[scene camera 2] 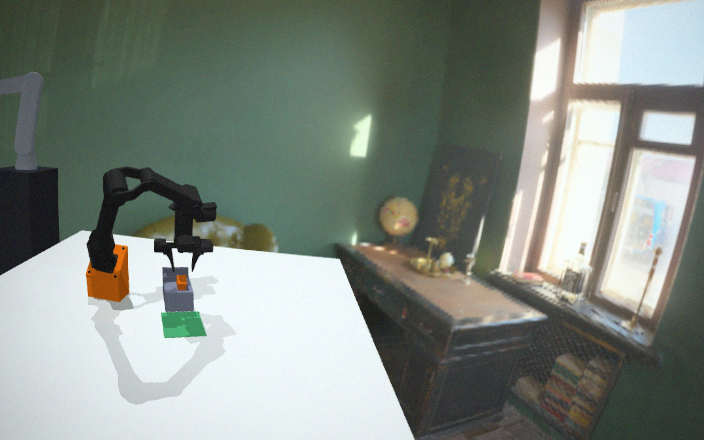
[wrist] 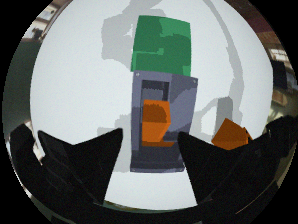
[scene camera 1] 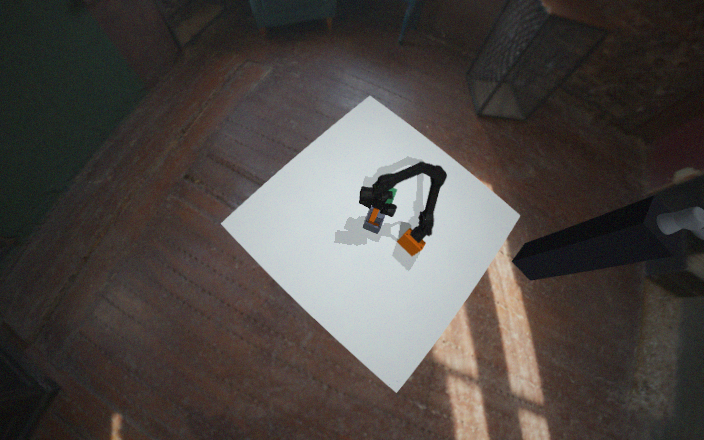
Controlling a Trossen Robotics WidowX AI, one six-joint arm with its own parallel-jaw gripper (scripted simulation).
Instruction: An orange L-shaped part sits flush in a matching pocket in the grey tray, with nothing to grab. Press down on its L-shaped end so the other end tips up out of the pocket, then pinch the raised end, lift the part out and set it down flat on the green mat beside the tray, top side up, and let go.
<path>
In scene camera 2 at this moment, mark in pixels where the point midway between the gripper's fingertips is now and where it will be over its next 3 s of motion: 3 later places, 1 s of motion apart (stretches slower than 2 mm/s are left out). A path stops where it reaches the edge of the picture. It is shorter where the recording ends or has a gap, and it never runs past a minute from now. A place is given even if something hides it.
The gripper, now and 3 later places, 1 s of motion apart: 183,271; 182,282; 181,272; 181,258
</path>
